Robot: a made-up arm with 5 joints. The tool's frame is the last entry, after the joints. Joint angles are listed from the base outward. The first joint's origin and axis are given. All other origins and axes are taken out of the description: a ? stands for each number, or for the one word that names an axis. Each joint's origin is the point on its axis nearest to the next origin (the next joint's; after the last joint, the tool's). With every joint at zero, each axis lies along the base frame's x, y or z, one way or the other. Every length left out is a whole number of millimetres.
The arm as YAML. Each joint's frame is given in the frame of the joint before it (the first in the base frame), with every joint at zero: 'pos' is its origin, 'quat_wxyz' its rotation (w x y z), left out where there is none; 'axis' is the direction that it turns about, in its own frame. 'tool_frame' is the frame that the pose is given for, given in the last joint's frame.
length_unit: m
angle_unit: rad
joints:
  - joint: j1
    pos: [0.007, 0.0, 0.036]
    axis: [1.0, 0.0, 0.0]
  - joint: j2
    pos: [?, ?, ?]
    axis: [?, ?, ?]
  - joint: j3
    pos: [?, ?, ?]
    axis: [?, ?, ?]
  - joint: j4
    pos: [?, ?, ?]
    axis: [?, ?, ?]
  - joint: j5
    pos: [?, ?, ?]
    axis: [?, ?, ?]
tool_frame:
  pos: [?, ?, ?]
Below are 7 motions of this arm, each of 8 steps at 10 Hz.
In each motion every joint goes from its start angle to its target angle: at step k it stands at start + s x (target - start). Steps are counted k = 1, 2, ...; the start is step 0. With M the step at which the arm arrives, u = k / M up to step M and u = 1 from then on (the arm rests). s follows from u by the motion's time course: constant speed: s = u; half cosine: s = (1 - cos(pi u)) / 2; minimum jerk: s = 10 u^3 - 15 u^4 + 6 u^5.
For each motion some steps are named. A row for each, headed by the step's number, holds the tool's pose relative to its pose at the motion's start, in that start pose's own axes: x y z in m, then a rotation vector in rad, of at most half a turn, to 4 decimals.
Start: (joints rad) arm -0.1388 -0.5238 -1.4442 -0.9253 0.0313
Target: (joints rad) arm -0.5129 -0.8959 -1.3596 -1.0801 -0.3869
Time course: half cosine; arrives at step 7
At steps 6, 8:
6: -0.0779 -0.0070 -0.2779 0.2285 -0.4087 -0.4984
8: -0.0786 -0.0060 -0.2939 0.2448 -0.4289 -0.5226

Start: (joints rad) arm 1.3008 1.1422 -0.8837 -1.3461 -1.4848
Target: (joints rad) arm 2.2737 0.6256 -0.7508 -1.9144 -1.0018
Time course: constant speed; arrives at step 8
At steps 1, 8:
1: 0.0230 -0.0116 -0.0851 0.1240 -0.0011 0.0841
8: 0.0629 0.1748 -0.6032 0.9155 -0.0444 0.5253

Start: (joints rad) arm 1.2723 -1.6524 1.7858 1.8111 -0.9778
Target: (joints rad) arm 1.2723 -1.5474 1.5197 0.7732 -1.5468
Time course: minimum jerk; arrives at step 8
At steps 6, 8:
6: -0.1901 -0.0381 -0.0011 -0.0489 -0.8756 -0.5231
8: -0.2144 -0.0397 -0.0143 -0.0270 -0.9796 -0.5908

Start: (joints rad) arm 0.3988 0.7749 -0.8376 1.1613 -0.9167
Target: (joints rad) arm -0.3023 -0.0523 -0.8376 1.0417 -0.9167
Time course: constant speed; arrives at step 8
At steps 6, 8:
6: 0.2349 -0.1953 -0.2596 0.4630 -0.2974 0.5777
8: 0.3600 -0.2077 -0.3186 0.5678 -0.3984 0.8038

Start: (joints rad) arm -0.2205 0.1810 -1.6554 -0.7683 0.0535
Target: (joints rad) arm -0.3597 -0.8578 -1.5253 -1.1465 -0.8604
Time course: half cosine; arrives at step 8
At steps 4, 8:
4: -0.0334 -0.0955 -0.1940 0.3449 -0.0209 -0.4403
8: -0.0722 -0.0699 -0.4263 0.7120 0.0812 -0.8761

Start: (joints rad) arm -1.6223 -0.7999 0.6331 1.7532 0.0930
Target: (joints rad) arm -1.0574 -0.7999 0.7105 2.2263 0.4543
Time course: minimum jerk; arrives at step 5
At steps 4, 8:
4: -0.0190 -0.0048 0.0676 0.6631 -0.3865 0.6633
8: -0.0212 -0.0066 0.0713 0.7008 -0.4135 0.7062

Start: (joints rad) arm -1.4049 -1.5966 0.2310 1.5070 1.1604
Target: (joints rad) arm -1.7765 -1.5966 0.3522 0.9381 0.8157
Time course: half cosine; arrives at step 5
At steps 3, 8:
3: 0.0276 0.0015 0.0062 0.0904 0.4715 -0.1394
8: 0.0295 0.0077 0.0069 0.0893 0.7150 -0.1567

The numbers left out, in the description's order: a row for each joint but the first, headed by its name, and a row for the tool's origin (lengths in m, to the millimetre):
j2: xyz 0.0 0.31 -0.01, axis 0.0 1.0 0.0
j3: xyz -0.077 0.0 0.231, axis 0.0 0.0 1.0
j4: xyz -0.281 -0.065 0.0, axis 1.0 0.0 0.0
j5: xyz 0.0 0.013 0.161, axis 0.0 0.0 1.0
tool: xyz 0.153 -0.017 0.0

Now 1 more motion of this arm.
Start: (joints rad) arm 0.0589 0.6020 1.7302 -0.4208 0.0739
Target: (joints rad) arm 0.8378 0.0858 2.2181 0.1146 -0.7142
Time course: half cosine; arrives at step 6
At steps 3, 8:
3: -0.1111 0.0035 0.0768 -0.0349 -0.3761 -0.0649
8: -0.2245 0.0233 0.1339 -0.0556 -0.6300 -0.1404

